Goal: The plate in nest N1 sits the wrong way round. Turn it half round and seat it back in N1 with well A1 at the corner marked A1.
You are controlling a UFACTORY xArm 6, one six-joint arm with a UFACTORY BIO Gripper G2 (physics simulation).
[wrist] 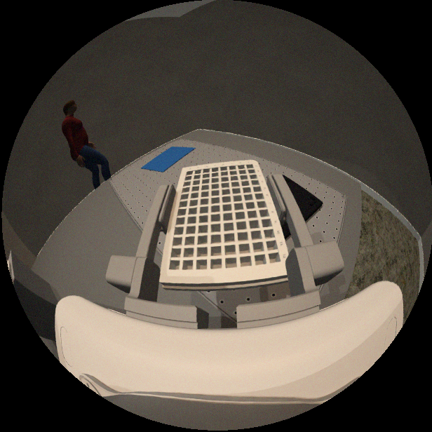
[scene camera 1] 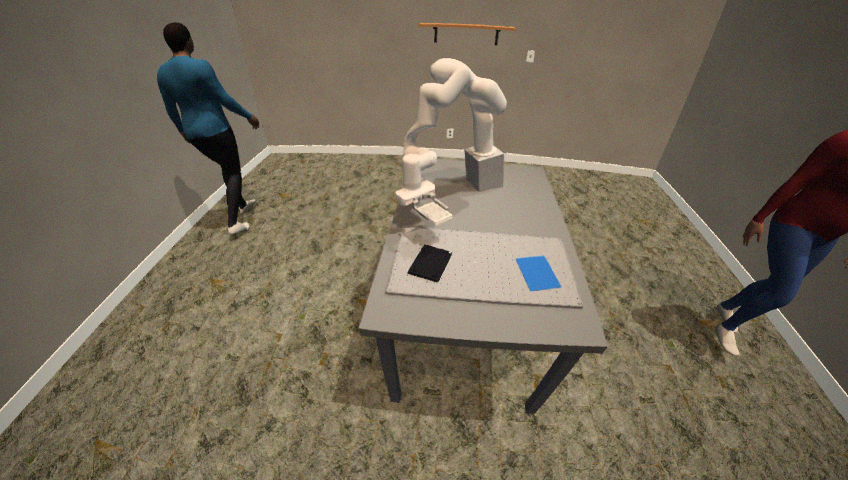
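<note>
The cream plate (scene camera 1: 435, 212) (wrist: 224, 215) with a grid of square wells is held in the air between the fingers of my gripper (scene camera 1: 432, 206) (wrist: 226, 207). My gripper is shut on its two long sides. In the scene view the plate is beyond the far left edge of the pegboard, above the table. Small marks show along its right rim in the wrist view, too small to read. The black nest (scene camera 1: 430, 262) (wrist: 306, 201) lies without a plate on the left part of the pegboard; in the wrist view the right finger hides part of it. Its corner mark cannot be made out.
The perforated pegboard (scene camera 1: 476, 291) (wrist: 330, 192) lies on the grey table (scene camera 1: 476, 324) (wrist: 100, 240). A blue rectangle (scene camera 1: 538, 273) (wrist: 168, 159) lies on its right part in the scene view. The arm's grey base block (scene camera 1: 484, 169) stands at the table's far end. Two people stand beyond the table's sides.
</note>
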